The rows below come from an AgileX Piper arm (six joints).
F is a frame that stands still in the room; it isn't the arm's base.
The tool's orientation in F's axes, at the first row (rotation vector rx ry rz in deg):
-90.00 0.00 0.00
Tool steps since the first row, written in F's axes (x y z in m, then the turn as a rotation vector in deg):
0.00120 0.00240 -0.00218 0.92 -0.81 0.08
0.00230 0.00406 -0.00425 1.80 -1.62 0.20
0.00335 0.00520 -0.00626 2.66 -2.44 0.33
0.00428 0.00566 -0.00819 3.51 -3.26 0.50
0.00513 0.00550 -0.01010 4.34 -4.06 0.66
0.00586 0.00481 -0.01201 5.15 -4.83 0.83
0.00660 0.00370 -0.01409 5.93 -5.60 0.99
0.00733 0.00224 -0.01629 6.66 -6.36 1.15
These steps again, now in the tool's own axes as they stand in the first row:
0.00120 0.00218 0.00240 0.92 -0.08 -0.81
0.00230 0.00425 0.00406 1.80 -0.20 -1.62
0.00335 0.00626 0.00520 2.66 -0.33 -2.44
0.00428 0.00819 0.00566 3.51 -0.50 -3.26
0.00513 0.01010 0.00550 4.34 -0.66 -4.06
0.00586 0.01201 0.00481 5.15 -0.83 -4.83
0.00660 0.01409 0.00370 5.93 -0.99 -5.60
0.00733 0.01629 0.00224 6.66 -1.15 -6.36

